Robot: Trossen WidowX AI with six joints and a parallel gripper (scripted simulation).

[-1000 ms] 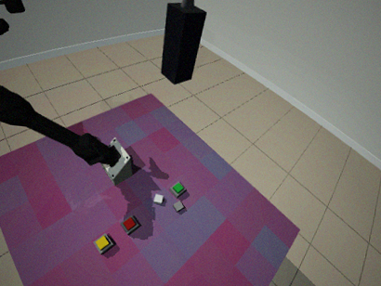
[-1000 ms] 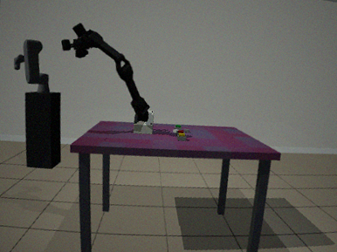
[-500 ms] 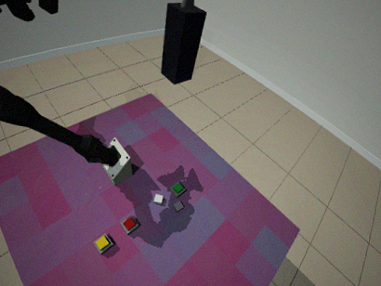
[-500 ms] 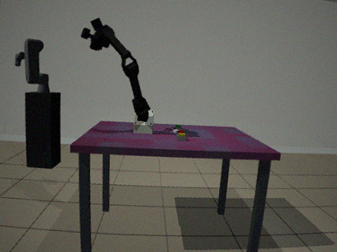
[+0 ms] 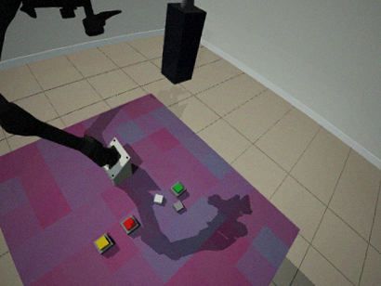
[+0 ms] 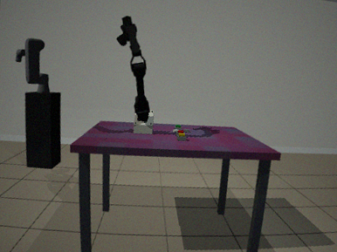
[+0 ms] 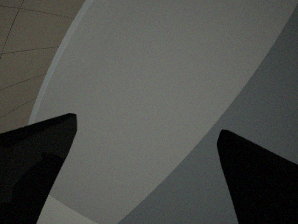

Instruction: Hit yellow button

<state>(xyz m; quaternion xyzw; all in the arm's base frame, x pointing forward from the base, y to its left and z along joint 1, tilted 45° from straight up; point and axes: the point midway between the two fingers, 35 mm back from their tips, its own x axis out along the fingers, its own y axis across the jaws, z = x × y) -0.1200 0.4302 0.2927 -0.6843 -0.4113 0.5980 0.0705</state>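
Right now my gripper tip is 36 cm short of the yellow button, 31 cm to the left of it and 58 cm above it. Round my gripper tip: green button 36 cm ahead, 3 cm to the left, 58 cm below; red button 36 cm ahead, 21 cm to the right, 58 cm below; white block 34 cm ahead, 6 cm to the right, 60 cm below.
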